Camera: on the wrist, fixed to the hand. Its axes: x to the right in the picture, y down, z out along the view.
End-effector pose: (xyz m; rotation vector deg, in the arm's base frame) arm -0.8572 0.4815 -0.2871 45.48 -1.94 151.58
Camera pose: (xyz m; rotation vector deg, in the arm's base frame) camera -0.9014 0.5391 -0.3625 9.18 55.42 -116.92
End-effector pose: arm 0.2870 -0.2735 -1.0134 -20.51 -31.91 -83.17
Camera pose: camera 0.2572 -0.3410 -1.0877 -36.25 29.11 -8.40
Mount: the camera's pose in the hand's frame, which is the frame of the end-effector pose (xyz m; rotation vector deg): 0.0137 -0.0438 -0.0941 -31.74 27.40 85.53
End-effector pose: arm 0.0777 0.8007 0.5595 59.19 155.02 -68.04
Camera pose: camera 0.0644 0.8489 0.6515 143.79 75.30 5.10
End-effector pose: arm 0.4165 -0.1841 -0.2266 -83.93 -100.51 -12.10
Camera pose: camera 0.4228 -0.2434 -0.1406 -140.03 3.63 -11.84
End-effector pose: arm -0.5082 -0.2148 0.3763 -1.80 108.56 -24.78
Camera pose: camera -0.6072 -0.2323 0.4055 63.82 107.51 66.84
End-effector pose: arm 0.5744 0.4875 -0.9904 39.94 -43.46 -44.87
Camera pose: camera 0.6409 0.4780 -1.0707 -15.75 -22.75 31.10
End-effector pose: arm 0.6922 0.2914 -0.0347 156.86 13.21 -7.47
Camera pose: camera 0.7034 0.3697 0.0339 98.49 -78.76 47.49
